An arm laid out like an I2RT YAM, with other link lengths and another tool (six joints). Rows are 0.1 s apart.
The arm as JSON. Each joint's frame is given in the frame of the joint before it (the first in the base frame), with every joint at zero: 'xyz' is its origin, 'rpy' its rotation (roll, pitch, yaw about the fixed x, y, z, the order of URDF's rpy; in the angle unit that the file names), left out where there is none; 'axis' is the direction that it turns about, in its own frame. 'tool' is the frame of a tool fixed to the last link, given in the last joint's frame.
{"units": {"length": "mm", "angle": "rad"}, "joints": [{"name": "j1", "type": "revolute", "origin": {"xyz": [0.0, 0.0, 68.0]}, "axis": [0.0, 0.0, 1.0]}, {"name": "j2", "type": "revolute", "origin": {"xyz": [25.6, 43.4, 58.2]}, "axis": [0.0, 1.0, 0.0]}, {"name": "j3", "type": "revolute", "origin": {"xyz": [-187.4, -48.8, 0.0]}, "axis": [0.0, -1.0, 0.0]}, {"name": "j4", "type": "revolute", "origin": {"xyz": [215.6, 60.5, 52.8]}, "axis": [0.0, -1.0, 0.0]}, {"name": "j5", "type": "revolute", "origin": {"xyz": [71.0, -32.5, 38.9]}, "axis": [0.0, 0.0, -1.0]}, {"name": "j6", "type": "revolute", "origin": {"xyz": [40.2, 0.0, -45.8]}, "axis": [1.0, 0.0, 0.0]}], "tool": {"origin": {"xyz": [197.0, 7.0, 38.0], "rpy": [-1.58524, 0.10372, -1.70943]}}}
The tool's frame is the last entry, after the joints.
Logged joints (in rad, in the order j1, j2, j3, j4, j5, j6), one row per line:
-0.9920, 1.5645, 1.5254, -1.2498, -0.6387, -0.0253
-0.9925, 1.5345, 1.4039, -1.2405, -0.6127, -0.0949
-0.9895, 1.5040, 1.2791, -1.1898, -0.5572, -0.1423
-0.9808, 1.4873, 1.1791, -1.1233, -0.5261, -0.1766
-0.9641, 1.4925, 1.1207, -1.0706, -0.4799, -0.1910
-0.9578, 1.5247, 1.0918, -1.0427, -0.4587, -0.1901
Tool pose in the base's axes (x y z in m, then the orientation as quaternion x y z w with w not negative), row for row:
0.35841, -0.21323, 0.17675, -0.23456, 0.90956, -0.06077, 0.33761
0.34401, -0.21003, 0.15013, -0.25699, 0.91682, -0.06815, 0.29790
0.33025, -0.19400, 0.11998, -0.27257, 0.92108, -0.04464, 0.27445
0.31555, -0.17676, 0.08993, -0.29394, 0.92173, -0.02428, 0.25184
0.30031, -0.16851, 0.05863, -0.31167, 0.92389, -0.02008, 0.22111
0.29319, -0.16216, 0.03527, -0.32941, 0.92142, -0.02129, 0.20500
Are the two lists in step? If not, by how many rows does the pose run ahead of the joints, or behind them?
The pose runs 2 rows behind the joints: the pose in row i belongs to the joints in row i - 2.
